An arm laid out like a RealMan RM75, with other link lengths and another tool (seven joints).
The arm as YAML. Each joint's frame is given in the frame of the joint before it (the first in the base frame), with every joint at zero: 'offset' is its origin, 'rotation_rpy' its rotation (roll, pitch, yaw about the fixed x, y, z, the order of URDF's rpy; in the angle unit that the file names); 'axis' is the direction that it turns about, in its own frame. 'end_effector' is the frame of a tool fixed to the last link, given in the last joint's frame.
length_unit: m
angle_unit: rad
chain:
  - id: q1
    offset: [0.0, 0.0, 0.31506]
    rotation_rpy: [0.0, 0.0, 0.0]
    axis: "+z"
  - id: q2
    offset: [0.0, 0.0, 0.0]
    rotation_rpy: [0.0, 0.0, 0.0]
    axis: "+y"
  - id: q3
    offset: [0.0, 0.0, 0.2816]
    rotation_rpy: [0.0, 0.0, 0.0]
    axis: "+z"
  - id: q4
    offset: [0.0, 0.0, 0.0]
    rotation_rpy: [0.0, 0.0, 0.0]
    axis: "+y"
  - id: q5
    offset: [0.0, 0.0, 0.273]
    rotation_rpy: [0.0, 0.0, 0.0]
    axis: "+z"
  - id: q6
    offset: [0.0, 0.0, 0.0]
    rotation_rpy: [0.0, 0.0, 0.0]
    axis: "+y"
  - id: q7
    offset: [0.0, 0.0, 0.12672]
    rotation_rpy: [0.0, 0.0, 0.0]
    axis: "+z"
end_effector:
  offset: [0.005, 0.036, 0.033]
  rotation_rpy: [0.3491, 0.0, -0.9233]
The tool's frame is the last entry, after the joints.
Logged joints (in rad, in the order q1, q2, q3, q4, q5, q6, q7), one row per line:
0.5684, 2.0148, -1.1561, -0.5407, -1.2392, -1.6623, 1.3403
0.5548, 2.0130, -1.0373, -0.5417, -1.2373, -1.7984, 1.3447
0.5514, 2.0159, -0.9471, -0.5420, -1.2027, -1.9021, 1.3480
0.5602, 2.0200, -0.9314, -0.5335, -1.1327, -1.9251, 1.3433
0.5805, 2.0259, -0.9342, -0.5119, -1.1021, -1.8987, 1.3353
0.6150, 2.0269, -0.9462, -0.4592, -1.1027, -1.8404, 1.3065
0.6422, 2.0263, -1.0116, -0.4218, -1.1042, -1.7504, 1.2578
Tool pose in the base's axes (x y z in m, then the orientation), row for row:
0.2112, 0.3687, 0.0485, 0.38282, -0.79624, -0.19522, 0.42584
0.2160, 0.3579, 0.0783, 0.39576, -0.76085, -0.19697, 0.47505
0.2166, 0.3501, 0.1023, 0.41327, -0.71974, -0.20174, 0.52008
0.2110, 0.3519, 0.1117, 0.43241, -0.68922, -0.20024, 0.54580
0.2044, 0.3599, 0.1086, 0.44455, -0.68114, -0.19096, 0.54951
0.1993, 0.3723, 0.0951, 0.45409, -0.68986, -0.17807, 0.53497
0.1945, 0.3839, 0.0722, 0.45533, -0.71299, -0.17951, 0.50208
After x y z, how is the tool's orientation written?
As a quaternion, w x y z.
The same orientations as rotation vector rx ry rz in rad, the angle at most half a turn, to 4 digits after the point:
-2.0305, -0.4978, 1.0860
-1.9286, -0.4993, 1.2041
-1.8096, -0.5072, 1.3076
-1.7178, -0.4991, 1.3603
-1.6883, -0.4733, 1.3620
-1.7026, -0.4395, 1.3203
-1.7587, -0.4428, 1.2385

